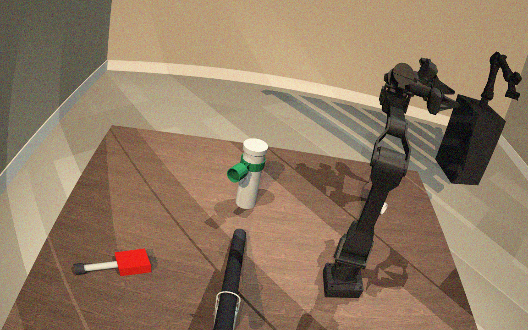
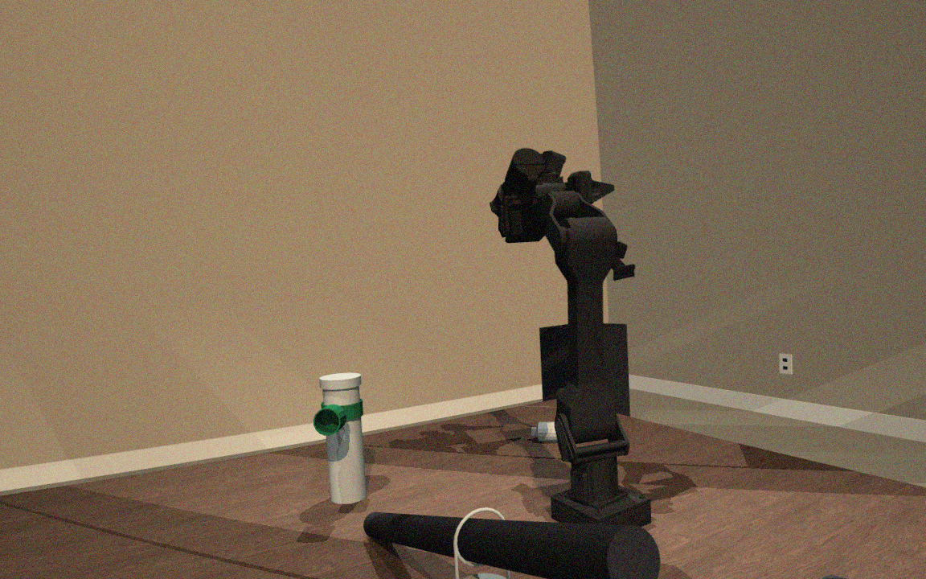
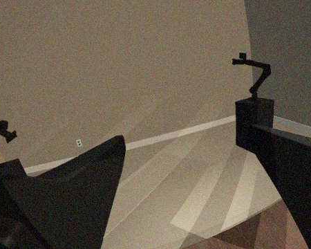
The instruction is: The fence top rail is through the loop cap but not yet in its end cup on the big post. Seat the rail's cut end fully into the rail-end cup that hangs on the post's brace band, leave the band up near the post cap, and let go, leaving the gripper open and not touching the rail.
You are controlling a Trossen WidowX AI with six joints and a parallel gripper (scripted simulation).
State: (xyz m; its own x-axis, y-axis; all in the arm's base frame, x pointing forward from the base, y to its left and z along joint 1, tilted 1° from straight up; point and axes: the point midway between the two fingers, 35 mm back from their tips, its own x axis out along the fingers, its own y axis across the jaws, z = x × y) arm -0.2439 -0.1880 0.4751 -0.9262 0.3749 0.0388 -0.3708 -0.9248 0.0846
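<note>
Now: gripper tip 540 mm short of the rail-end cup, 360 mm above it and 100 mm to the left of it. From my gripper tip the other things lie so: white fitting (500 mm below, 150 mm to the right, 50 mm ahead).
</note>
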